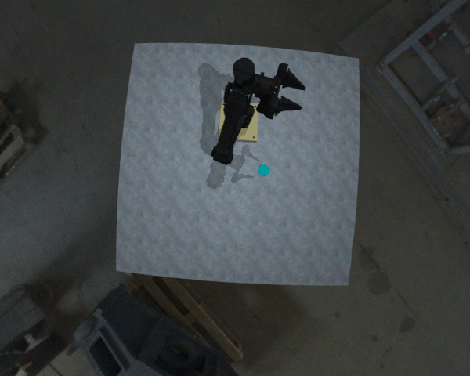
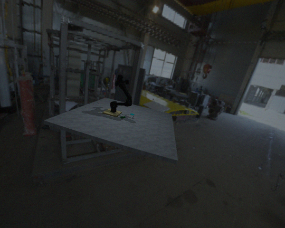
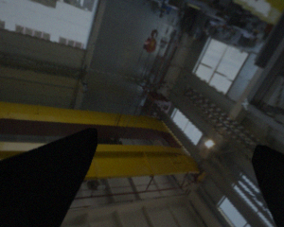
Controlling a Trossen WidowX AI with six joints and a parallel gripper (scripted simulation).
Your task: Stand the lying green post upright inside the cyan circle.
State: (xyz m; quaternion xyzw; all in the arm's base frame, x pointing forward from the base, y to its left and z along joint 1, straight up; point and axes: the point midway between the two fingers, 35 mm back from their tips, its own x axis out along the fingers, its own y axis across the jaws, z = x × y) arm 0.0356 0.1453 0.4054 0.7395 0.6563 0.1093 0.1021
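Right now the green post is 14 cm ahead of my gripper tip, 25 cm to the right of it and 42 cm below it. Round my gripper tip: cyan circle (19 cm ahead, 3 cm to the right, 42 cm below).
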